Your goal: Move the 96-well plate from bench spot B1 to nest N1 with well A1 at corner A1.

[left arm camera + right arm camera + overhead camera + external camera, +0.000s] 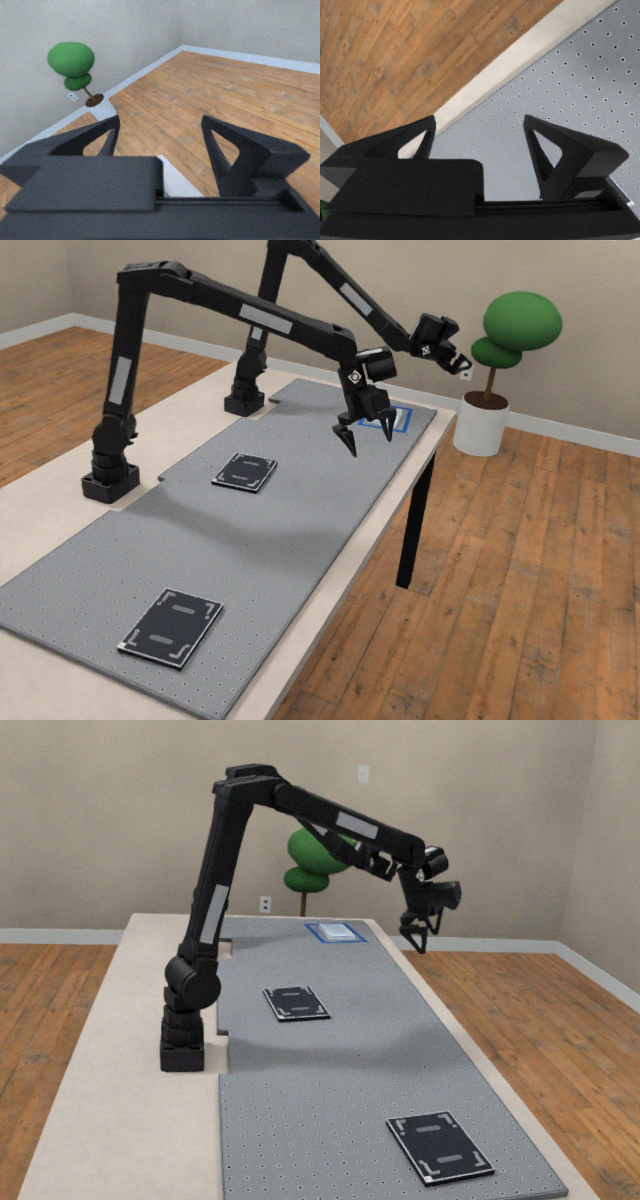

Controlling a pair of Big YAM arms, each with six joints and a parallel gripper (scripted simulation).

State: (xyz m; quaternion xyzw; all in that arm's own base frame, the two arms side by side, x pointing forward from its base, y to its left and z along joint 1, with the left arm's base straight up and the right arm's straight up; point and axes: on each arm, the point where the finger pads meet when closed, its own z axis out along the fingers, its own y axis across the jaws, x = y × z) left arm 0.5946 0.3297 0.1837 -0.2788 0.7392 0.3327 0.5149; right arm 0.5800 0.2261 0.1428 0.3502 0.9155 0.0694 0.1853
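Observation:
The clear 96-well plate lies 190 mm below my left hand, 170 mm behind it and 160 mm to the right of it.

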